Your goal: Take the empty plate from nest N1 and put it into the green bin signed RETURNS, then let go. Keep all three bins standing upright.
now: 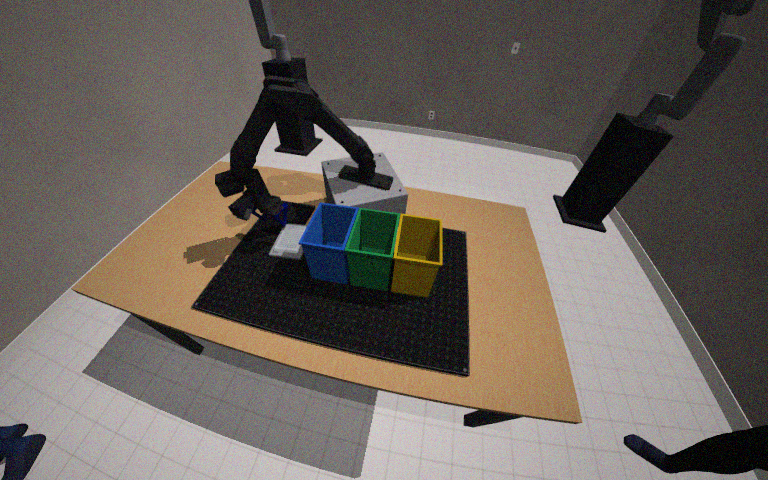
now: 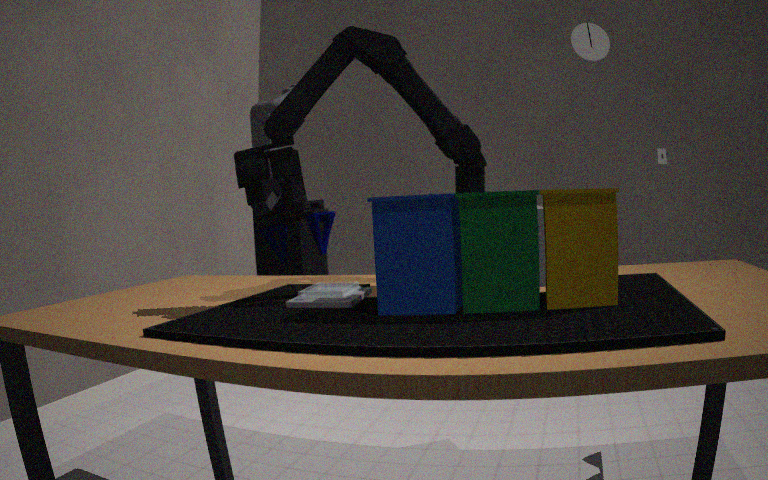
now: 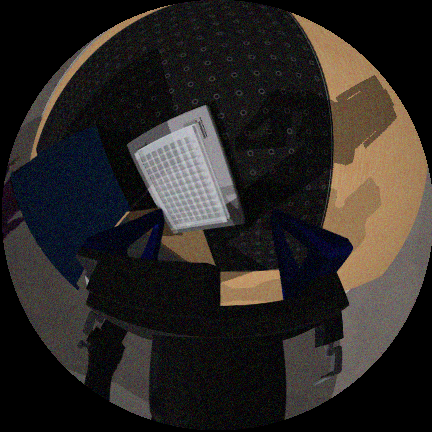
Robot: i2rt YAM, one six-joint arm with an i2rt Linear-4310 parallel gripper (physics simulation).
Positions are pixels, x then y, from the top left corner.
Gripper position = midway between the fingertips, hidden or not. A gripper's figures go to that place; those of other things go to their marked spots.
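Labels:
There's a white gridded plate (image 3: 177, 167) sitting 180 mm from the lens, and a grey nest (image 3: 213, 143) that's 180 mm from the lens as well. My gripper (image 3: 216, 214) is 130 mm from the lens.

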